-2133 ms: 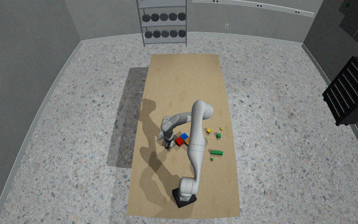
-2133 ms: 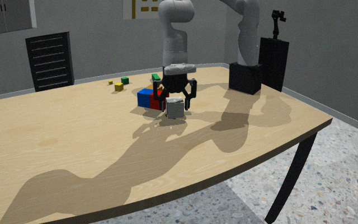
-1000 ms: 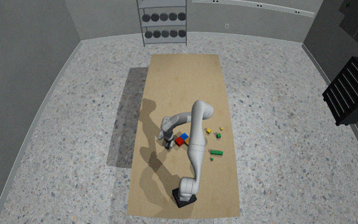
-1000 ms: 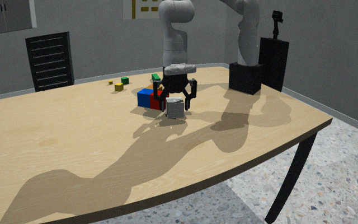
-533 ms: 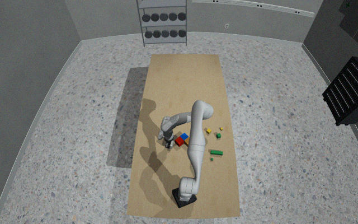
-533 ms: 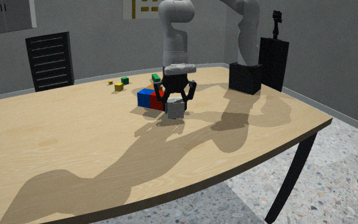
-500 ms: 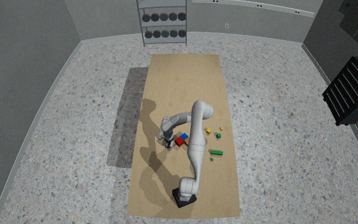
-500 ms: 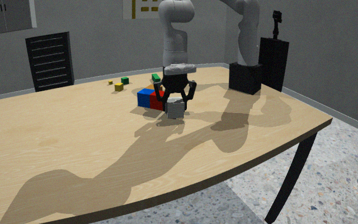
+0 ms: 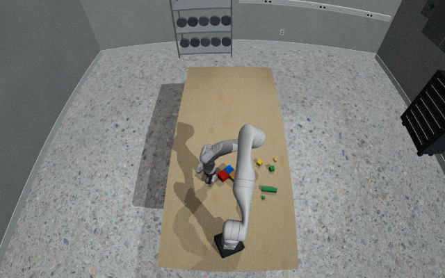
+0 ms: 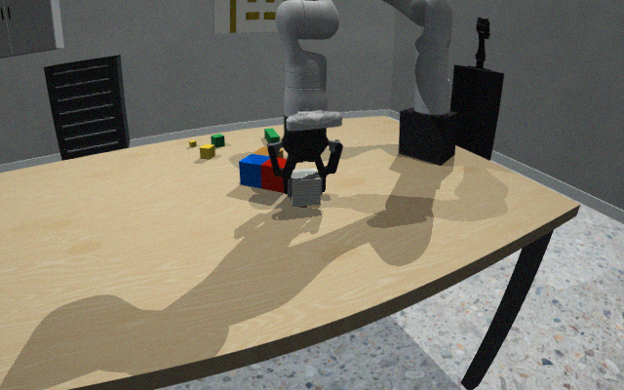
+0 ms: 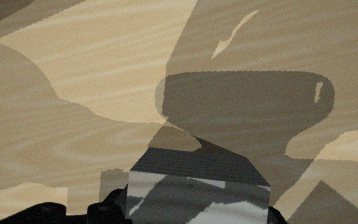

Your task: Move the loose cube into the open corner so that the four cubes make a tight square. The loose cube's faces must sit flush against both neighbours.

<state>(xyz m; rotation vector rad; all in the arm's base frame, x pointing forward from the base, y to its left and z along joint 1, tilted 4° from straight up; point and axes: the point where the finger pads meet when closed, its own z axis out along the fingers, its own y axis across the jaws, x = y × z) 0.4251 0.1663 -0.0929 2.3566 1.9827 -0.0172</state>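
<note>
My hand is right at the white cube. From my hand the other things lie so: blue cube (7 cm ahead, 11 cm to the right); then long green block (3 cm behind, 39 cm to the right, 1 cm below); then red cube (3 cm ahead, 8 cm to the right).
</note>
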